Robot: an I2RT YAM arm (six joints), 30 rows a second.
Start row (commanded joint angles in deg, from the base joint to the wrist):
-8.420 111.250 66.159 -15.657 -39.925 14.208
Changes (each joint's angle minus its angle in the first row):
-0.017 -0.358 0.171 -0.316 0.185 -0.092
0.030 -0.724 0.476 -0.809 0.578 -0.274
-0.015 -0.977 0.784 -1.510 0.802 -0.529
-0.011 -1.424 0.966 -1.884 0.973 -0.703
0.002 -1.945 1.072 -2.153 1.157 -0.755
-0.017 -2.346 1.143 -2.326 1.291 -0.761
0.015 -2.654 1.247 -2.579 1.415 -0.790
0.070 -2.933 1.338 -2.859 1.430 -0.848
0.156 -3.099 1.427 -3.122 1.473 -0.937
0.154 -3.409 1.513 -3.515 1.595 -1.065
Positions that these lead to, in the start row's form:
-8.437 110.892 66.330 -15.973 -39.740 14.116
-8.390 110.526 66.635 -16.466 -39.347 13.934
-8.435 110.273 66.943 -17.167 -39.123 13.679
-8.431 109.826 67.125 -17.541 -38.952 13.505
-8.418 109.305 67.231 -17.810 -38.768 13.453
-8.437 108.904 67.302 -17.983 -38.634 13.447
-8.405 108.596 67.406 -18.236 -38.510 13.418
-8.350 108.317 67.497 -18.516 -38.495 13.360
-8.264 108.151 67.586 -18.779 -38.452 13.271
-8.266 107.841 67.672 -19.172 -38.330 13.143

